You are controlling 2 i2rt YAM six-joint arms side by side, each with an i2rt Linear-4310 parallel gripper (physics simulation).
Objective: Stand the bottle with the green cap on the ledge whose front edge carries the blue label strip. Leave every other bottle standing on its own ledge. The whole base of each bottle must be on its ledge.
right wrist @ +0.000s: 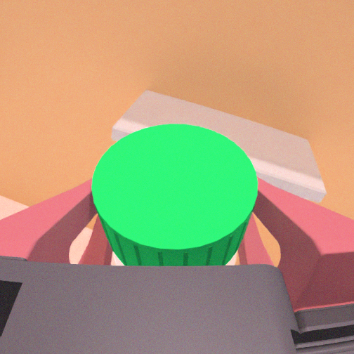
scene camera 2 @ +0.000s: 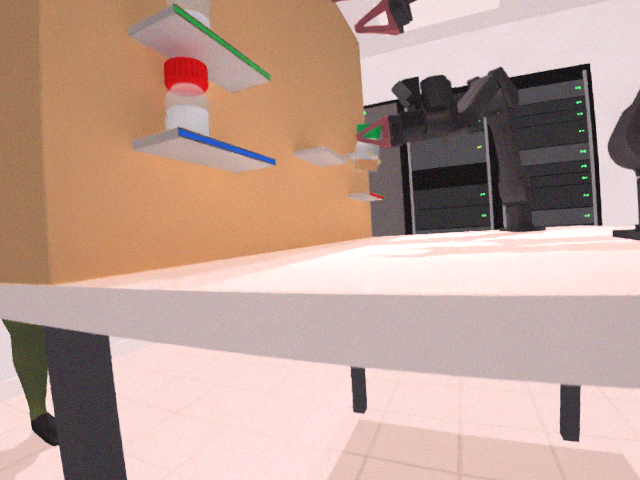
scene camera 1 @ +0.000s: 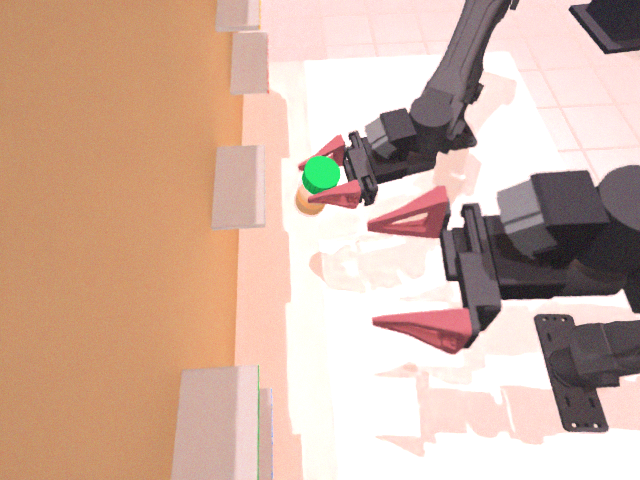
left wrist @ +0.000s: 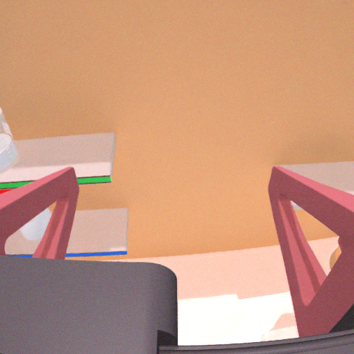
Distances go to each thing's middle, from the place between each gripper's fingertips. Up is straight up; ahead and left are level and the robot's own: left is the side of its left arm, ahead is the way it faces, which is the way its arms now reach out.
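Scene:
From my left hand: blue-strip ledge (scene camera 2: pixel 169 144), 17 cm ahead, 14 cm to the left, 24 cm below; unmarked ledge (scene camera 1: pixel 239 200), 26 cm to the right, 13 cm ahead, 17 cm below; red-strip ledge (scene camera 1: pixel 249 69), 66 cm to the right, 9 cm ahead, 24 cm below. Left gripper itself: 1 cm short of the green-capped bottle (scene camera 1: pixel 321 173), 23 cm to the left of it, 17 cm above it.
From my right hand: green-capped bottle, 10 mm to the right, 20 mm behind, 30 mm below; blue-strip ledge, 360 mm to the left, 140 mm ahead, 100 mm below; red-strip ledge, 430 mm to the right, 60 mm ahead, 100 mm below. Right gripper itself: 100 mm short of the unmarked ledge, 40 mm to the left of it, 30 mm above it. Going by their middles, red-strip ledge farthest from my right gripper of the things named here.

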